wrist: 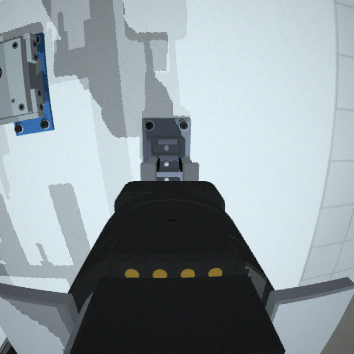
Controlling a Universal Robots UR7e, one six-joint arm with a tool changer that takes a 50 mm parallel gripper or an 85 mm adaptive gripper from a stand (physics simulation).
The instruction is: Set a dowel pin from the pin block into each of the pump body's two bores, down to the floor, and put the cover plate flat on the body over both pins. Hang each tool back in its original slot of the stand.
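Frame: origin at the arm's base, x left, y back, z up, level; centimetres.
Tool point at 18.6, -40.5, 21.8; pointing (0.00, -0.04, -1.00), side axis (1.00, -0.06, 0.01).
Pixels of each thing's top centre, then the offset from my tool point to it, as dx, dy, dz. "spot": a spot on its surface instead. Level surfaces: height alone.
- dark grey pin block, centre of its top: (165, 141) +0.0, +3.9, -19.6
- light grey machined part, a spot on its surface: (12, 82) spot: -15.8, +11.6, -18.3
- blue base plate, a spot on its surface: (49, 111) spot: -14.8, +8.2, -23.9
- pale table top, height of its surface: dz -24.4
The dark grey pin block (166, 135) is bolted down near the middle of the wrist view, with two dark screws at its far corners. Small pale round spots show along its middle; whether they are pin tops or holes I cannot tell. My gripper (170, 169) is open, its two grey fingers apart over the near part of the block, with nothing seen held between them. The near end of the block is hidden by the gripper body. A light grey machined part (12, 82), seemingly the pump body, sits at the left edge, partly cut off. I cannot identify the cover plate.
A blue base plate (49, 111) with dark screws lies under the grey part at the left. Grey shadows fall across the pale table top (260, 100). A tiled floor (345, 135) shows beyond the table's curved-looking right edge.
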